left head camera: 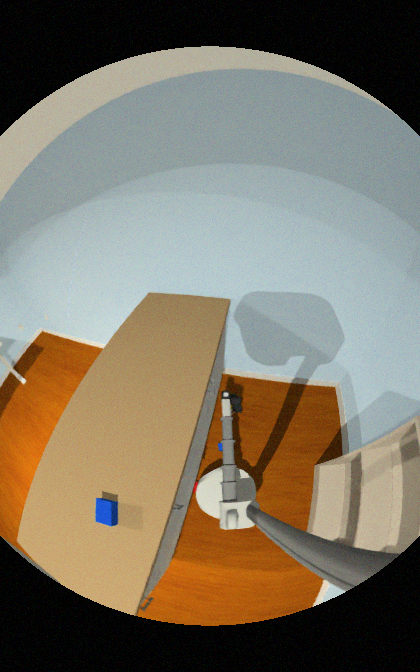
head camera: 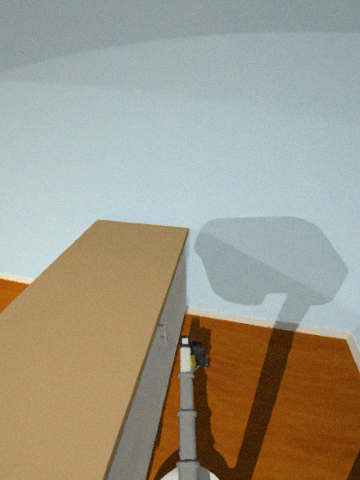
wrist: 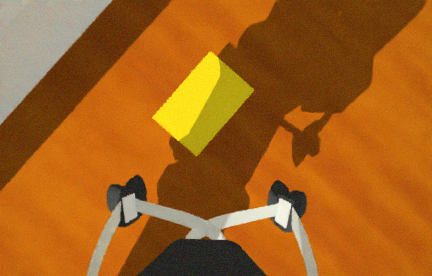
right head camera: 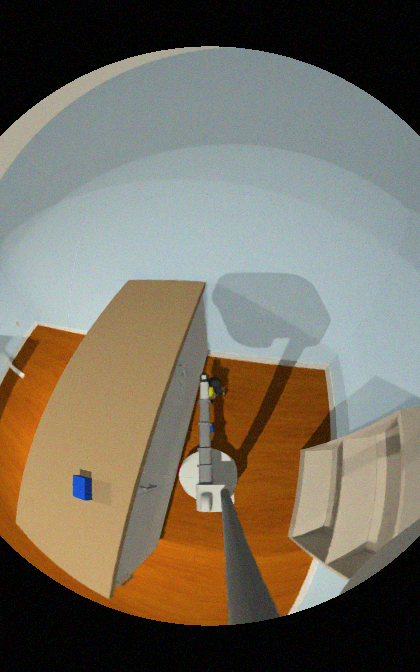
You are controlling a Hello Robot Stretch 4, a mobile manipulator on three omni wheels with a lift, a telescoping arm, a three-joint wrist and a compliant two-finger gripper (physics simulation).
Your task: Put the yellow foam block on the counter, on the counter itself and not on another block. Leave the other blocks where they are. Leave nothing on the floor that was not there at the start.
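Places are measured from the robot's base along level axes (x ahead, y left, z up), in centimetres.
Pixels of known places: gripper, fingertip midpoint: (head camera: 198, 370) (wrist: 207, 194).
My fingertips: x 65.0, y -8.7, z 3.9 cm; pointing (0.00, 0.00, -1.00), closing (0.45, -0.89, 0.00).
Behind a point stands the place of what it marks.
The yellow foam block (wrist: 202, 104) @(x 72.3, y -4.0, z 1.8 cm) (right head camera: 212, 392) (head camera: 193, 361) @(x 72.0, y -5.5, z 1.8 cm) lies on the floor beside the counter's front. In the wrist view it is ahead of my fingers, slightly left of centre and turned diagonally, partly in shadow. My gripper (wrist: 207, 194) @(x 65.0, y -8.7, z 3.9 cm) is open, its fingertips on either side of a gap with no block between them. The tan counter (head camera: 75, 350) @(x 40.0, y 34.8, z 88.3 cm) (left head camera: 140, 400) (right head camera: 120, 390) stands left of my arm. A blue block (left head camera: 106, 511) (right head camera: 82, 487) is on its top, toward the near end.
Another blue object (left head camera: 220, 446) (right head camera: 212, 428) shows on the floor beside my arm, partly hidden. A small red object (left head camera: 195, 486) (right head camera: 180, 468) shows between my base and the counter. A beige shelf unit (left head camera: 327, 500) (right head camera: 317, 492) stands at the right. A wall is beyond the arm.
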